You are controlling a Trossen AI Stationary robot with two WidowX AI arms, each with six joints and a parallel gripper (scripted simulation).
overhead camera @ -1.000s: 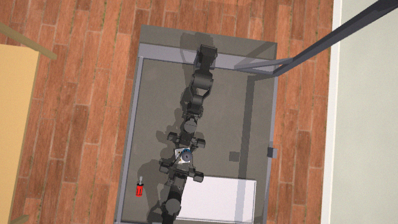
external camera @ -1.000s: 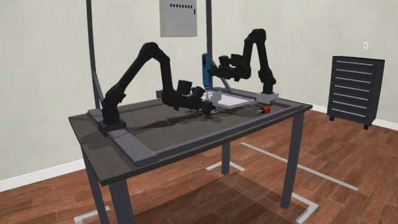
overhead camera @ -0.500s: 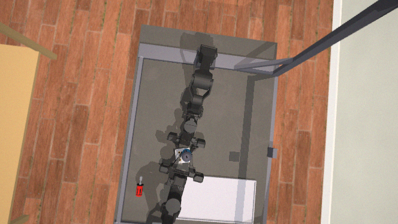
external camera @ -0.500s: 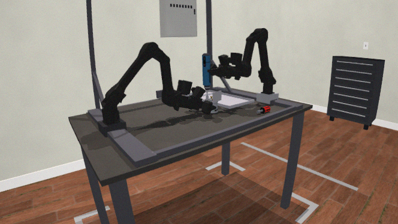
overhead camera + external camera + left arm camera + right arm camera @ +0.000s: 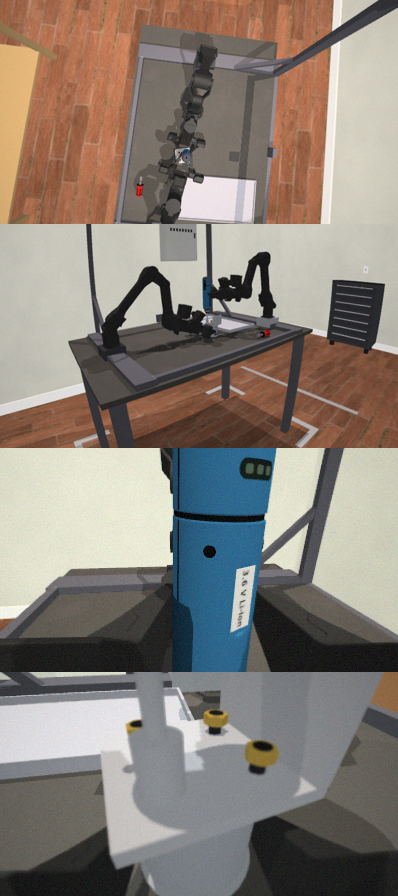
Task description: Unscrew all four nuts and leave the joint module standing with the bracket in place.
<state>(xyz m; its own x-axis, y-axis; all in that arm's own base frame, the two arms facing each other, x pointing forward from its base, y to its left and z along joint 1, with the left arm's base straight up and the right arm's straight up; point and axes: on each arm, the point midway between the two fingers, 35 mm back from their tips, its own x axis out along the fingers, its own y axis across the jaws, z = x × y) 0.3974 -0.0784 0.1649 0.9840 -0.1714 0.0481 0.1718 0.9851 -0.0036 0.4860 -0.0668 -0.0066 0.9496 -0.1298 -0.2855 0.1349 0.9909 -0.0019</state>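
My right gripper is now 30 mm to the right of the joint module. Round my right hand: grey socket (10 mm behind, 10 mm to the left, 50 mm above); then red-handled tool (170 mm ahead, 240 mm to the left, 20 mm below); then white bracket (30 mm to the left, 40 mm above).
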